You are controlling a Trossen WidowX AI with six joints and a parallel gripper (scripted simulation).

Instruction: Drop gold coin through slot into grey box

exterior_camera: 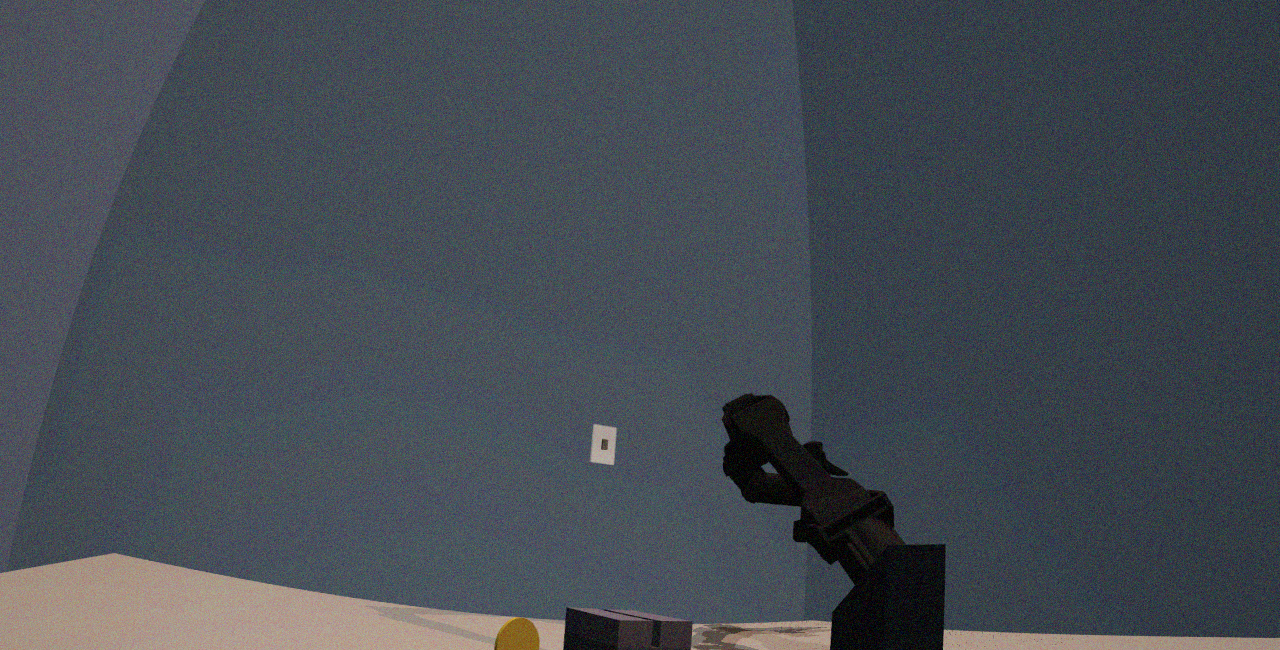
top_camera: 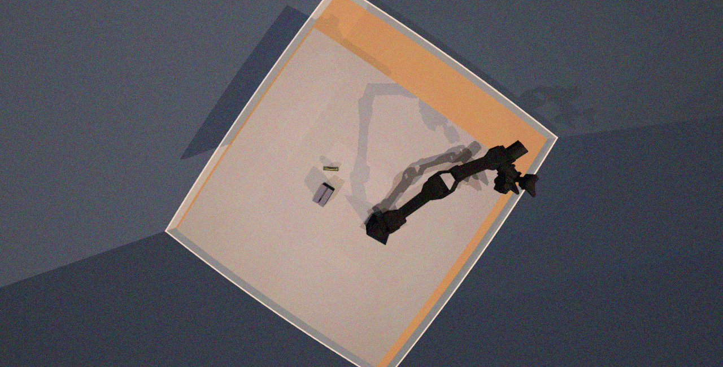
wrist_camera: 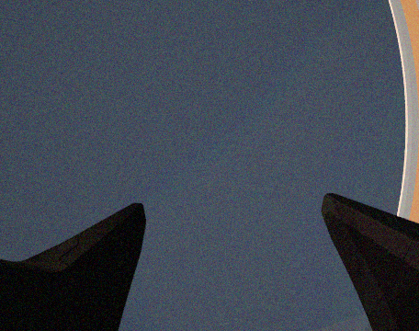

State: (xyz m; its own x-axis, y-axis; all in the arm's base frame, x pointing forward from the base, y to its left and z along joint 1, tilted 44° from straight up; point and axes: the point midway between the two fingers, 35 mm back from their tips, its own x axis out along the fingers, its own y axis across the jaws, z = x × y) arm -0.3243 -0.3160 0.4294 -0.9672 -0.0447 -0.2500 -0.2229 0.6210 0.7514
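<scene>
Now: gripper tip 700 mm short of the coin, 450 mm to the right of it and 230 mm above it.
</scene>
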